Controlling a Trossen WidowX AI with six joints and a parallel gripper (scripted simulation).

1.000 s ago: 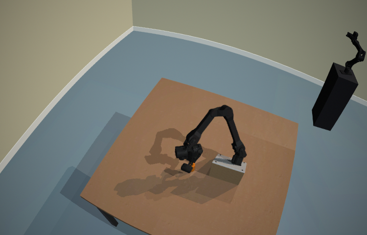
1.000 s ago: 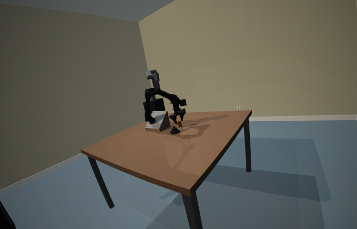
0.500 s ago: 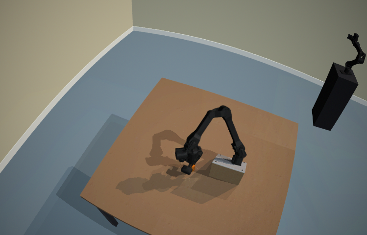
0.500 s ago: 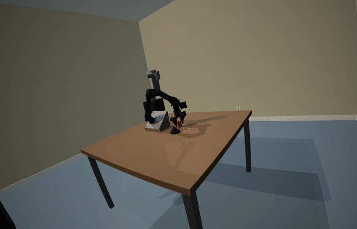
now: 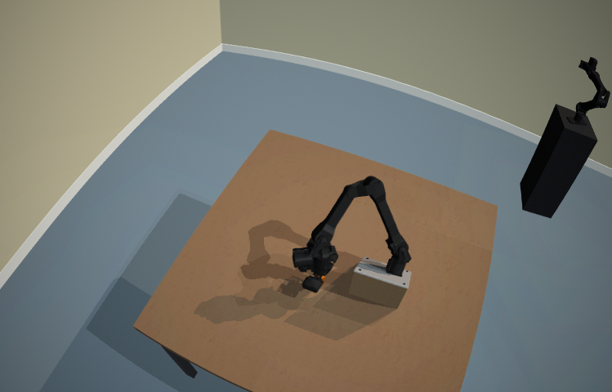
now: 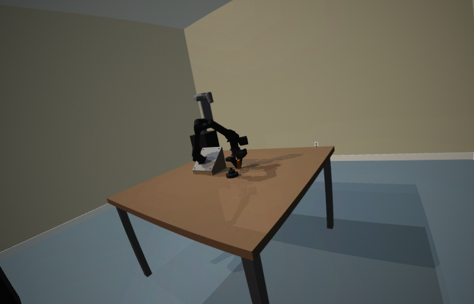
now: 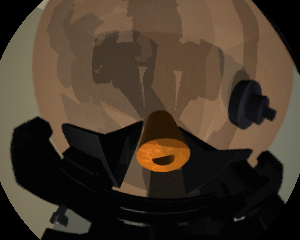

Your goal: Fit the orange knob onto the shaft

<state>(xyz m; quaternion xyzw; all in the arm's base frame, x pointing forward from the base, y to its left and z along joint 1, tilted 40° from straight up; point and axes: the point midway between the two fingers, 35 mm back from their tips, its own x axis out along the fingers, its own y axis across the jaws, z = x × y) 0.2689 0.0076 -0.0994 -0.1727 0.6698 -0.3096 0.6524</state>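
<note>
The round pedestal is 40 mm ahead of my gripper tip, 160 mm to the right of it and 20 mm above it. The rest, counted from my gripper tip: orange knob: 20 mm above.
</note>
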